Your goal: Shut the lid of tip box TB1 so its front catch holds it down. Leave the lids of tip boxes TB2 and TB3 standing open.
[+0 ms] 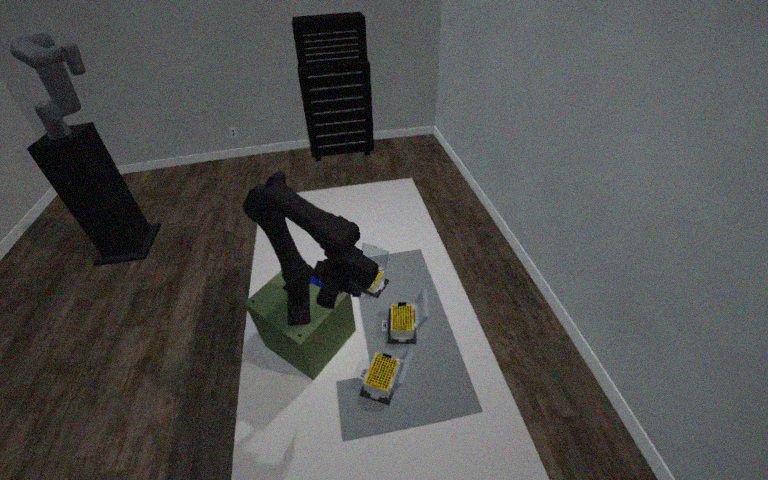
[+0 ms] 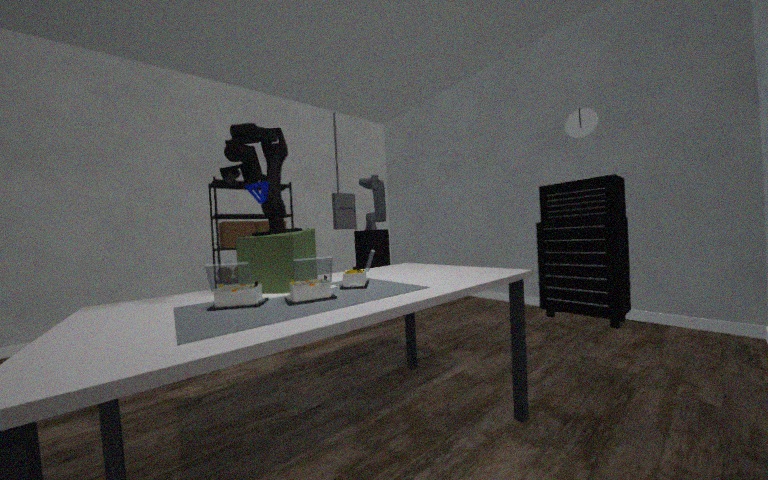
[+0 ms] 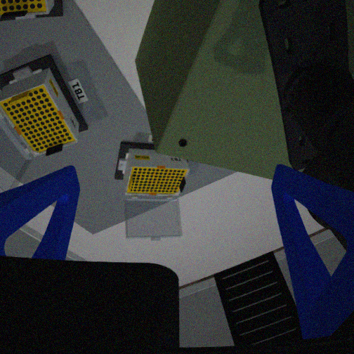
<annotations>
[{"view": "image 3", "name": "gripper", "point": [175,175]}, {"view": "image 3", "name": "clear lid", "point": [145,217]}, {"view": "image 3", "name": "grey mat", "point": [113,113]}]
</annotations>
